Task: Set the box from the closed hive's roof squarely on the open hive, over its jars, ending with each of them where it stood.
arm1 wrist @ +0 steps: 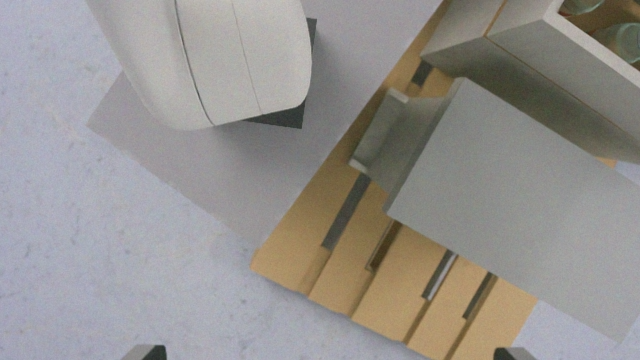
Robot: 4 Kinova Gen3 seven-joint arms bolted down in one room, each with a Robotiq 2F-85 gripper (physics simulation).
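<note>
In the arm1 wrist view, the open hive (565, 60) is a pale grey box with an open top at the upper right, cut off by the frame. Inside it two glass jars (624, 42) (582, 5) show in part. A wide, flat grey top (510, 195), which looks like the closed hive's roof, lies below it at the right, with a flanged grey piece (380, 132) sticking out at its left. I cannot make out a separate box on it. My arm1 gripper (327, 352) is open, its fingertips far apart at the bottom edge. The other three grippers do not show.
A slatted wooden pallet (340, 270) lies under the hives, running from the top centre to the bottom right. A white rounded arm link (220, 60) hangs over a dark plate (285, 119) and a grey floor area (215, 170) at the upper left. Speckled bluish floor (100, 250) surrounds them.
</note>
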